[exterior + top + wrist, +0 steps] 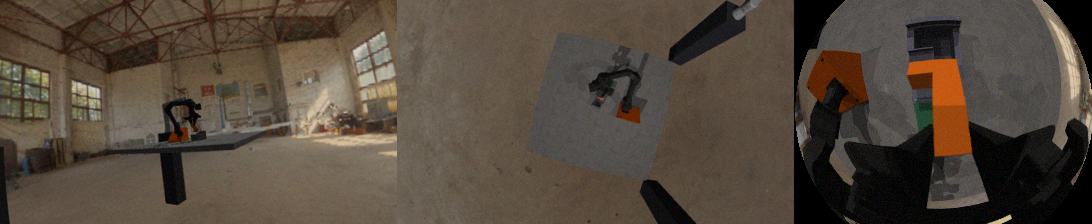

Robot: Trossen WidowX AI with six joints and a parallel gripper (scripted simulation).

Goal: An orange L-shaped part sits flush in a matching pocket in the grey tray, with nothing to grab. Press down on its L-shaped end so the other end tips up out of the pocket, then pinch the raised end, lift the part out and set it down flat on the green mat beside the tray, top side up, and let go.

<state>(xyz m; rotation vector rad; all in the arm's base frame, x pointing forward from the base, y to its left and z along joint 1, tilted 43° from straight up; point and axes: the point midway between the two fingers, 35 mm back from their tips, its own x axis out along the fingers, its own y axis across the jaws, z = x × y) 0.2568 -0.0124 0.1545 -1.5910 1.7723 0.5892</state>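
Right now the green mat is 170 mm below my gripper tip, 70 mm to the right of it and 30 mm behind it. The rest, counted from my gripper tip: orange L-shaped part: 30 mm to the left, 30 mm below, 10 mm behind.
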